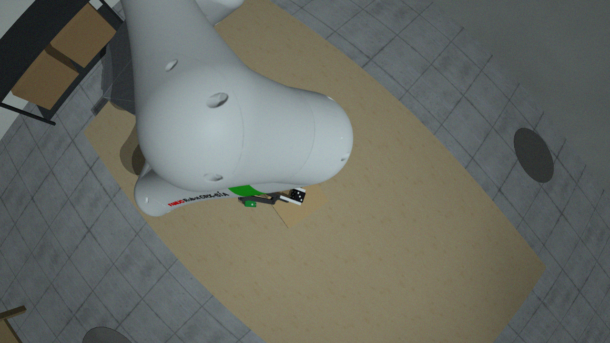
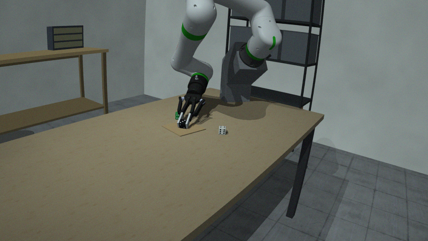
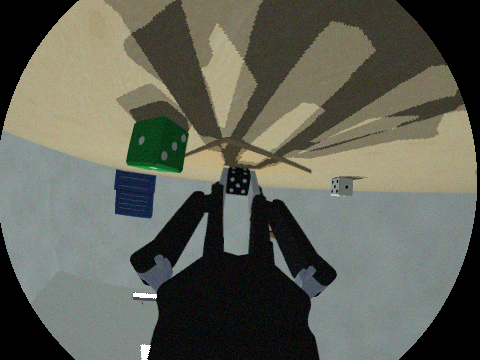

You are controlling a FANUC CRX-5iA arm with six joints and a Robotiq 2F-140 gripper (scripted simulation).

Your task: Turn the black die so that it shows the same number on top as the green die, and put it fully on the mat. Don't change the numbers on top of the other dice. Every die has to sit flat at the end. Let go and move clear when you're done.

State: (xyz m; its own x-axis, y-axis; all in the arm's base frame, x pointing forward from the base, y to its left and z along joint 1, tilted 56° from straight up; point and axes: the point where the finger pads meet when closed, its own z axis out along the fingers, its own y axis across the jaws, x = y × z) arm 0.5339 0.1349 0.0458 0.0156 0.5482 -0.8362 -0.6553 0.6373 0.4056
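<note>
The black die lies 1 cm ahead of my hand, 1 cm to the left of it and 1 cm below it. Also, from my hand: white die 11 cm behind, 13 cm to the left, 2 cm below; green die 3 cm behind, 12 cm to the right, 2 cm below; tan mat 1 cm ahead, 1 cm to the left, 3 cm below.
</note>
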